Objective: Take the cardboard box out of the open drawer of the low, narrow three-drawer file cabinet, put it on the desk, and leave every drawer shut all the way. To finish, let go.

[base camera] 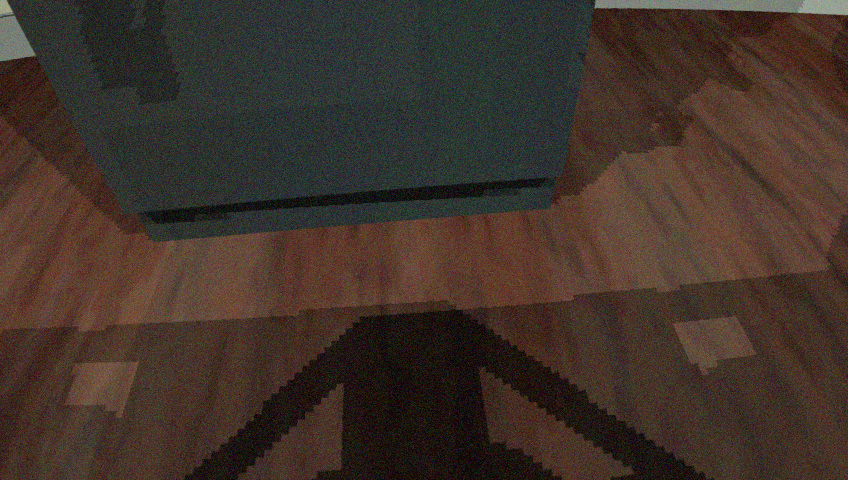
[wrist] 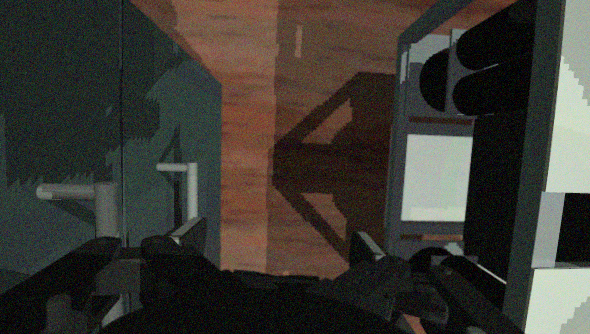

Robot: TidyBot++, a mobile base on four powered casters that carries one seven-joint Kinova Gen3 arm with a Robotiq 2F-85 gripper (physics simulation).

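Note:
The file cabinet (base camera: 357, 130) (wrist: 65, 100) is dark blue-grey. Its lower front fills the upper left and middle of the base camera view, and its front runs down the left side of the wrist view. Two pale bar handles show there, a nearer one (wrist: 106, 207) and a farther one (wrist: 192, 192), with a thin vertical seam between them. My gripper (wrist: 279, 240) is open and empty. Its left fingertip overlaps the lower end of the farther handle in the picture; I cannot tell whether they touch. The cardboard box, the open drawer and the desk do not show in either view.
My mobile base (wrist: 393, 200), with its grey frame, pale panel and black parts, stands at the right of the wrist view. The wood floor (base camera: 380, 261) (wrist: 245, 150) lies between it and the cabinet and carries the base's dark shadow. Pale wall shows at the base camera view's top corners.

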